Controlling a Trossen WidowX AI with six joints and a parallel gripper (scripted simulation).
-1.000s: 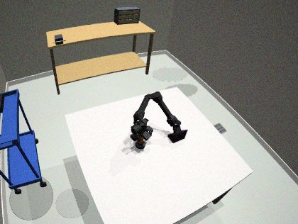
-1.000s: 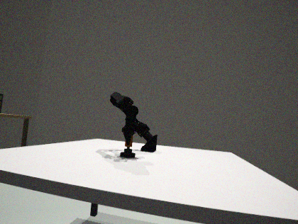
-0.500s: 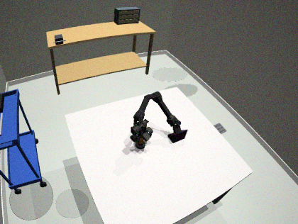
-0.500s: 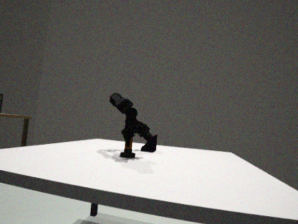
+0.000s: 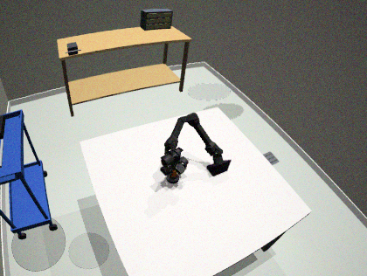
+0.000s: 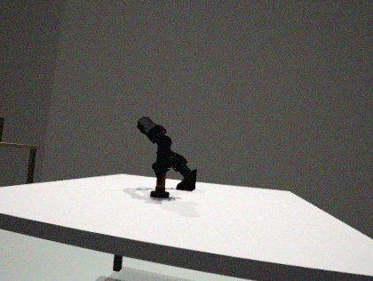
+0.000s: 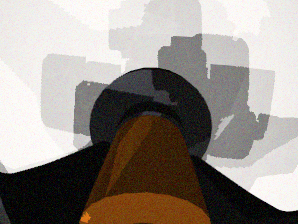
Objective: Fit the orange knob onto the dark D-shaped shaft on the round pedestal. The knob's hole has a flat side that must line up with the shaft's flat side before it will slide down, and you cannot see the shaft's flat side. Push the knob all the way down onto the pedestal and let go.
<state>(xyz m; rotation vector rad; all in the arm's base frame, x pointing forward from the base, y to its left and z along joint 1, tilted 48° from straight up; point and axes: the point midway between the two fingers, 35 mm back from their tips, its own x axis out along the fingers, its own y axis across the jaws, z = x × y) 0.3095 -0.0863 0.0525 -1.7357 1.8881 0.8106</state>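
My gripper tip is 20 mm below the orange knob. Round my gripper tip: dark round pedestal 20 mm below.
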